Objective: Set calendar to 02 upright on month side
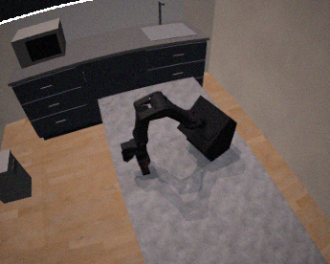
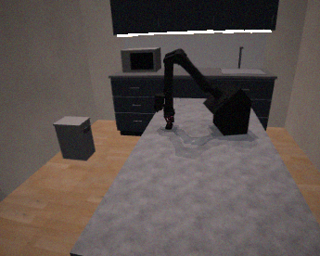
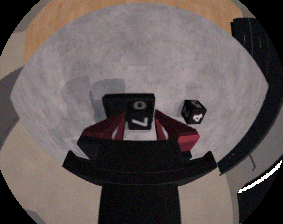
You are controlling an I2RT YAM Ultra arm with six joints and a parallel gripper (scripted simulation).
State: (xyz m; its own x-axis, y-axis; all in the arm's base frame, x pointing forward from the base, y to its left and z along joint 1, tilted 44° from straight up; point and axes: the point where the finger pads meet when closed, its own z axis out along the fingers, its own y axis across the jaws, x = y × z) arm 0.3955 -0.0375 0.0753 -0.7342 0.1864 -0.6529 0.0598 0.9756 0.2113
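The dark tray is 20 mm to the left of my hand and 20 mm below it. Round my hand: dark calendar cube 90 mm to the right, 10 mm below, 10 mm behind.
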